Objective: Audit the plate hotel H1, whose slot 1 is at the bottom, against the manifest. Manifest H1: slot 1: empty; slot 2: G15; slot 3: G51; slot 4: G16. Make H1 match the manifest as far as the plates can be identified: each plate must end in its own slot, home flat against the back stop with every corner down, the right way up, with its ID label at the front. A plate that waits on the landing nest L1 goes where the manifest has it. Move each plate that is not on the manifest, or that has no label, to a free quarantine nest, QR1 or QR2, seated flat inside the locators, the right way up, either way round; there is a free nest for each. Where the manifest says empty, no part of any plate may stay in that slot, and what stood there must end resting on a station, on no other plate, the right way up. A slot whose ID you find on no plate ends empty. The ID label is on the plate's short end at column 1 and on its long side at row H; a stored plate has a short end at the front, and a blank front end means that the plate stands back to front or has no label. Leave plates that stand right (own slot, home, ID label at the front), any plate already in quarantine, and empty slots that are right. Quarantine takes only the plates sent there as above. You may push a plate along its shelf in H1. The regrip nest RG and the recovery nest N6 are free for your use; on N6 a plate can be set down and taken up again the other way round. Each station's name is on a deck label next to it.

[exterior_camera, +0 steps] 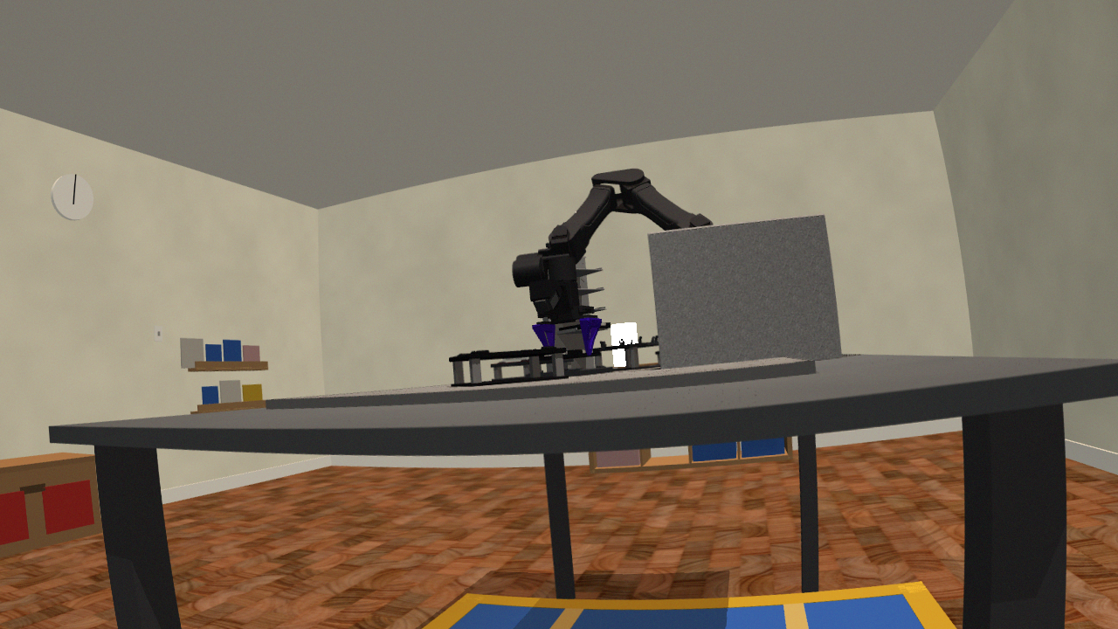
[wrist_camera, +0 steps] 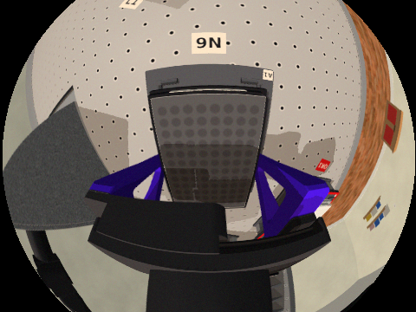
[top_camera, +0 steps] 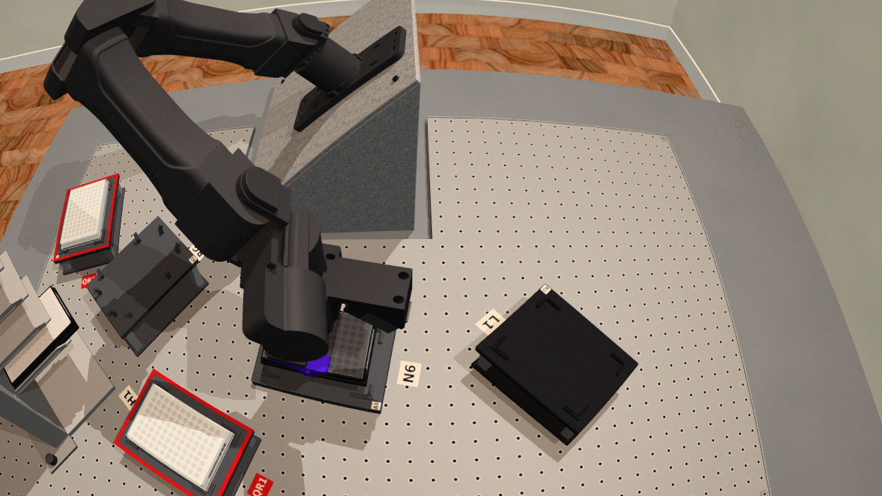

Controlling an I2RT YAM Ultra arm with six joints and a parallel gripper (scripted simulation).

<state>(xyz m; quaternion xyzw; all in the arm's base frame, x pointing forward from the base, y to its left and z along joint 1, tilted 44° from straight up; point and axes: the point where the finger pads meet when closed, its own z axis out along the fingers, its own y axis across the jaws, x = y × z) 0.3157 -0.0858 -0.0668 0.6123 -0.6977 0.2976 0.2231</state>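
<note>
My hand is 40 mm above the recovery nest N6. From my hand the other things lie so: QR1 label: 190 mm ahead, 70 mm to the right, 50 mm below; quarantine nest QR1: 170 mm to the right, 150 mm ahead, 10 mm below; N6 deck label: 100 mm to the left, 50 mm below, 20 mm ahead.
</note>
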